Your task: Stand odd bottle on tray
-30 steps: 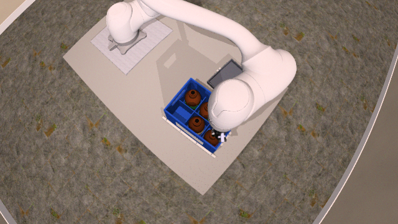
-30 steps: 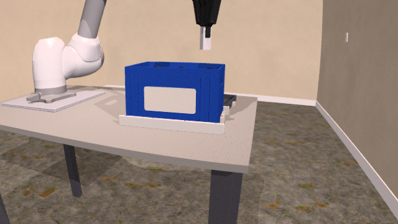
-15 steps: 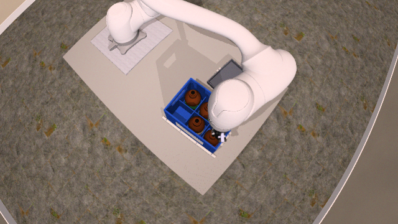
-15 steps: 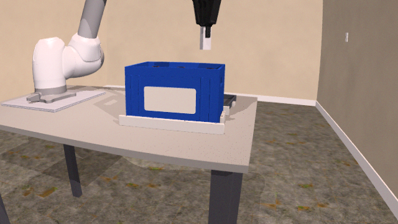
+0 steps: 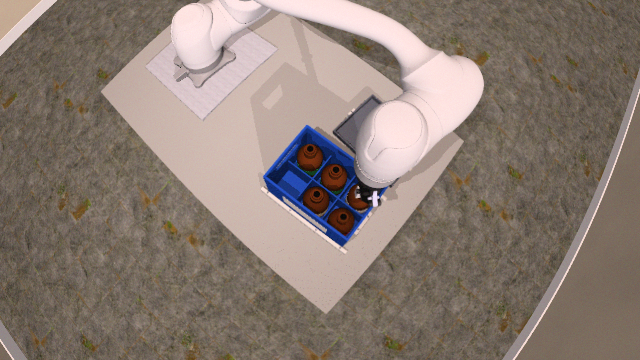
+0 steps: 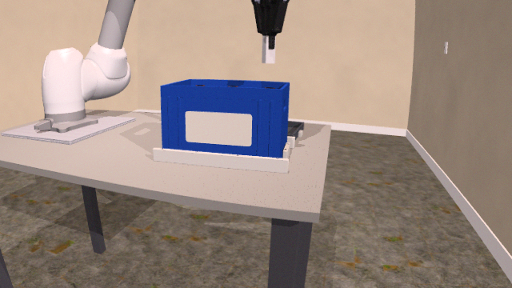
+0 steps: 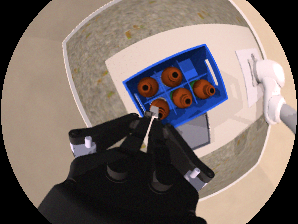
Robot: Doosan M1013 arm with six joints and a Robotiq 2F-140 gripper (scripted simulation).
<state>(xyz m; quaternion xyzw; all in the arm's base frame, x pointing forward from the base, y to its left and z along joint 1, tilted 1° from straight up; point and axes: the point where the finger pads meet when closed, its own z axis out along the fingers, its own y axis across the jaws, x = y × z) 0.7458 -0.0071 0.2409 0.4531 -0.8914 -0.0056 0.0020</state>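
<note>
The bottle is 170 mm below my hand, 60 mm to the right of it and 10 mm ahead of it. Round my hand: crate 170 mm below, 90 mm behind, 20 mm to the right; dark grey tray 250 mm below, 230 mm to the left, 90 mm behind.
</note>
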